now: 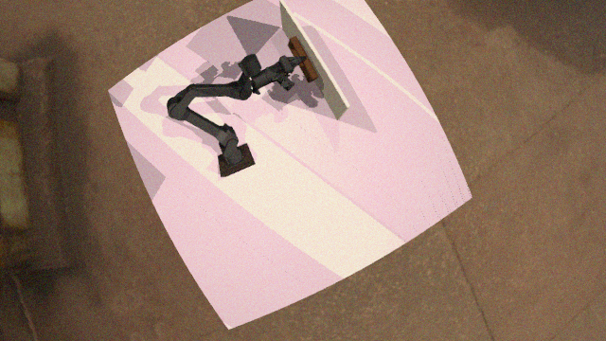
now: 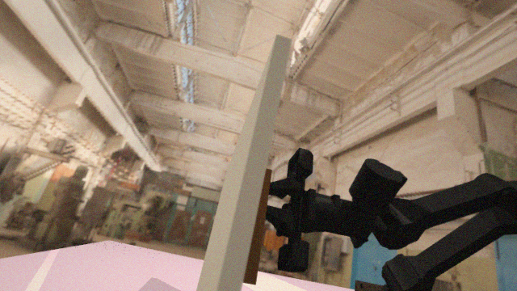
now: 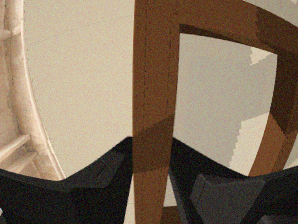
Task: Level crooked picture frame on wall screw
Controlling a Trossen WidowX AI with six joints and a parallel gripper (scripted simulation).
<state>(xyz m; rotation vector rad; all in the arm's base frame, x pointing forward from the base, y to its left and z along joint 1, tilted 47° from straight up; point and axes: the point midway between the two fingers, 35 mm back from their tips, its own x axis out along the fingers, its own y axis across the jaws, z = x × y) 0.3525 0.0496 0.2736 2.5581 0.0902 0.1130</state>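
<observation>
Right now the brown wooden picture frame is 1 cm to the left of my gripper tip and 5 cm below it. From my gripper tip the other things lie so: grey wall panel (2 cm ahead, 6 cm below).
</observation>
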